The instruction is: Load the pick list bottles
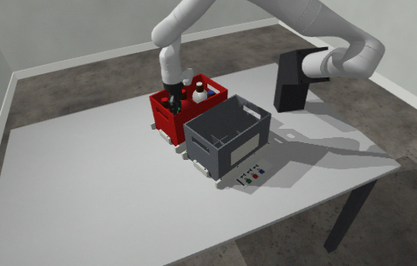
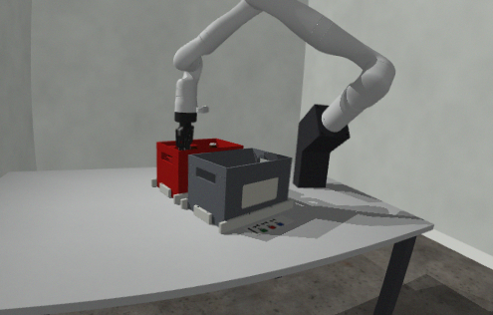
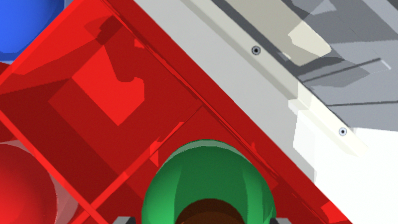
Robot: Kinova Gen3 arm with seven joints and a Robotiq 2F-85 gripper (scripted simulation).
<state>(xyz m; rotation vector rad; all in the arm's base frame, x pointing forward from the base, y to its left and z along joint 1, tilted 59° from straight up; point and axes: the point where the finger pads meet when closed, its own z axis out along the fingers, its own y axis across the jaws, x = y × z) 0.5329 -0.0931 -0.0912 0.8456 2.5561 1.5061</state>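
The green-label bottle lies 70 mm below my hand. The rest, counted from my hand: red crate 70 mm to the right, 70 mm below, 70 mm behind; then blue-label bottle 160 mm behind, 70 mm below, 50 mm to the right; then white-label bottle 140 mm to the right, 140 mm behind, 70 mm below.
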